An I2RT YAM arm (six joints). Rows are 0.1 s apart.
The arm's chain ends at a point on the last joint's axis. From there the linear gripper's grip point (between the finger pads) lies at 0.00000 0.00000 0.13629 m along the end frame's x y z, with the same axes.
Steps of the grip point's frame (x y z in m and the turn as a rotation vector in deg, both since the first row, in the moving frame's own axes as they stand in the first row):
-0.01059, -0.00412, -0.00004, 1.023, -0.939, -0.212
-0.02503, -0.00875, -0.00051, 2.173, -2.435, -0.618
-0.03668, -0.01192, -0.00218, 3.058, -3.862, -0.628
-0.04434, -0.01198, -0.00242, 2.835, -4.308, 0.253
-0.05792, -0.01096, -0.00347, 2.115, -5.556, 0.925
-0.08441, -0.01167, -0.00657, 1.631, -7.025, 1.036
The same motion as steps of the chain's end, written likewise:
-0.00835, -0.00169, 0.00000, 1.023, -0.939, -0.212
-0.01921, -0.00362, -0.00029, 2.173, -2.435, -0.618
-0.02747, -0.00471, -0.00168, 3.058, -3.862, -0.628
-0.03412, -0.00522, -0.00187, 2.835, -4.308, 0.253
-0.04477, -0.00583, -0.00274, 2.115, -5.556, 0.925
-0.06778, -0.00765, -0.00549, 1.631, -7.025, 1.036

